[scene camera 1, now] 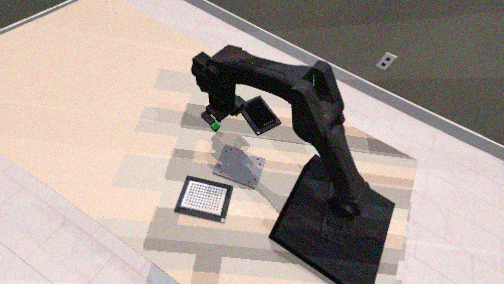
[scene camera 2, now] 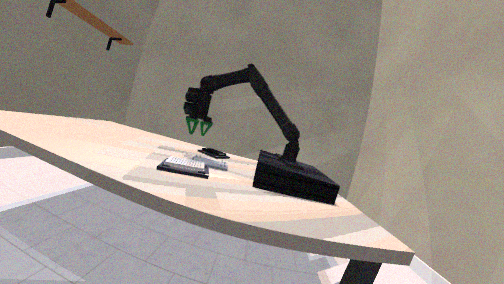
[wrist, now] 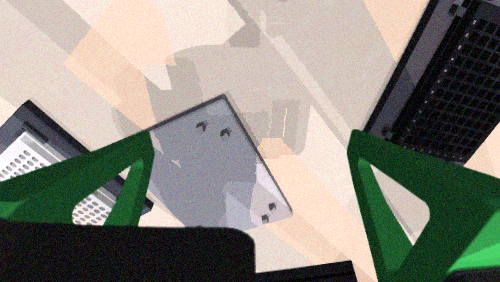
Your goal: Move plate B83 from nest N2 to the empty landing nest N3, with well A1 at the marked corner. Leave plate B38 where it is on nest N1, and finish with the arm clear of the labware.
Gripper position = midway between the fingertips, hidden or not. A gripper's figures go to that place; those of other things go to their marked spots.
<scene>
My gripper [scene camera 1: 225, 122]: 0.73 m from the lens. A grey nest [scene camera 1: 234, 164]: 0.76 m from the lens.
</scene>
